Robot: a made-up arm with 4 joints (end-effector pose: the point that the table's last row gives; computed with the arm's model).
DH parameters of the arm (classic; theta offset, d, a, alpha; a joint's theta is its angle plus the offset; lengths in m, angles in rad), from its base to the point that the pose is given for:
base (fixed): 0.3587 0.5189 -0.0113 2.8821
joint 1: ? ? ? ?
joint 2: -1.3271 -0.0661 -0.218 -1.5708
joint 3: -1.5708 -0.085 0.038 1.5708
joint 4: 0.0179 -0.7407 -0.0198 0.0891
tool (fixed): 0.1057 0.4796 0 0
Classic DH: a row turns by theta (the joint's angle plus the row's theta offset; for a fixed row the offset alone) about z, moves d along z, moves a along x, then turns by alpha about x.
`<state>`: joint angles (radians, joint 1 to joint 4).
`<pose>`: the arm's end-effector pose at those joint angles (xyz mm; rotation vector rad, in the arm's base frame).
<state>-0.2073 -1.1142 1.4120 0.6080</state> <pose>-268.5 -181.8 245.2 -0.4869 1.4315 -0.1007</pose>
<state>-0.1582 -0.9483 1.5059 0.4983</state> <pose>-278.8 -175.3 266.6 -0.3506 1.4961 -0.1670</pose>
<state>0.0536 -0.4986 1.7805 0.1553</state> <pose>-300.8 -162.4 329.2 0.0013 1.7257 -0.3506</pose>
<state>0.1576 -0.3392 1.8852 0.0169</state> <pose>-309.8 -163.3 347.8 0.1158 1.8189 -0.3952</pose>
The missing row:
joint 1: -1.2231 0.4961 -0.0606 -1.4806
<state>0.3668 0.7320 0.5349 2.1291</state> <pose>-106.5 -155.1 -50.4 0.8003 -0.6554 2.0328</pose>
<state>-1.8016 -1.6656 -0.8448 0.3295</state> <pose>-3.1 65.3 119.7 0.9667 1.4016 -2.6012</pose>
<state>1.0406 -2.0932 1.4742 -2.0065</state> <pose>-19.5 219.6 -23.8 1.6334 -0.1740 1.2740</pose>
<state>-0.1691 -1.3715 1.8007 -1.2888</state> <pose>-309.4 31.1 198.6 -1.9325 0.5640 -1.8437</pose>
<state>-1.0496 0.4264 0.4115 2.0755</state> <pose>67.9 -271.7 -9.6 -1.1104 -0.5356 -2.7328</pose>
